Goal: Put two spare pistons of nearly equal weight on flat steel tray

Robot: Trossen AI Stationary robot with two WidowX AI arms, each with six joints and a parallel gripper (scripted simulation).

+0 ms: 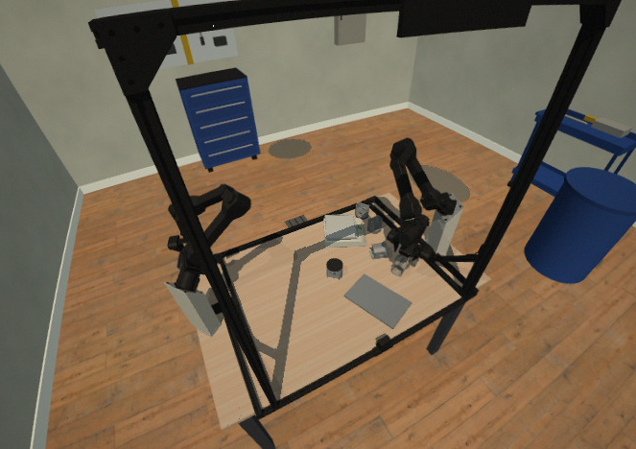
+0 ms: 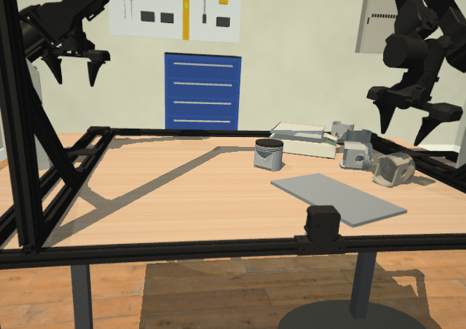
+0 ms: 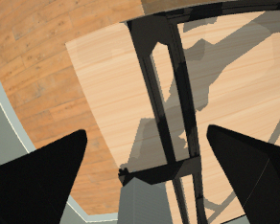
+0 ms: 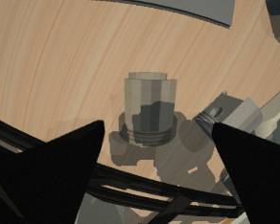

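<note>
Right now the tan piston is 2 cm ahead of my right hand, 1 cm to the right of it and 11 cm below it. The rest, counted from my right hand: white weighing scale: 33 cm ahead, 14 cm to the left, 11 cm below; then flat grey steel tray: 9 cm behind, 17 cm to the left, 14 cm below; then dark-topped piston: 11 cm ahead, 28 cm to the left, 10 cm below.
</note>
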